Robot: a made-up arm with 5 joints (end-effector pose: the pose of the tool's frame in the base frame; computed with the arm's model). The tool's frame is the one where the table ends.
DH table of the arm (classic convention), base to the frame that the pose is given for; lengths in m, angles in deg. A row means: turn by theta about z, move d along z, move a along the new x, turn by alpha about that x. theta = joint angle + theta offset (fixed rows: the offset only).
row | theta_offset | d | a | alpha
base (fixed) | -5.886 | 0 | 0.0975 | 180
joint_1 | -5.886 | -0.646 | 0.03 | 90
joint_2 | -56.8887 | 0 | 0.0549 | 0
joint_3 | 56.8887 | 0 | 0.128 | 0
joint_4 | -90 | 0.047 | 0.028 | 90
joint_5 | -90 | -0.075 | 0.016 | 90
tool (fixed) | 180 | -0.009 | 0 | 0
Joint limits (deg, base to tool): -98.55..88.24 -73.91..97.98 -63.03..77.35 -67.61..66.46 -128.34..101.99
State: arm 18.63 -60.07 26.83 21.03 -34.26
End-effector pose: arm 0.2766 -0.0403 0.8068 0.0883 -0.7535 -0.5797 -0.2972
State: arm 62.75 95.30 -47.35 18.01 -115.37
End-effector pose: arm 0.2284 -0.1652 0.4523 0.4498 -0.5442 0.3415 -0.6204
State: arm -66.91 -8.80 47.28 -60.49 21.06
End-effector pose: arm 0.1455 0.1938 0.6836 0.2133 0.2273 0.9386 0.1480
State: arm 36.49 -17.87 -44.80 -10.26 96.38
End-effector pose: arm 0.1990 -0.0137 0.8970 0.6237 0.6782 -0.1542 -0.3569
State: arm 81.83 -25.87 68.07 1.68 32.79
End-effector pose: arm 0.1658 -0.2188 0.5944 0.3389 -0.8801 -0.1686 0.2867
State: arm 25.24 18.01 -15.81 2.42 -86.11
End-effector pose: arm 0.3628 -0.0945 0.6821 0.3902 -0.6313 -0.3678 -0.5603
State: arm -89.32 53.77 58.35 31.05 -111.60
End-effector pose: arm 0.0523 -0.0270 0.4776 0.2644 -0.7858 -0.1729 0.5317
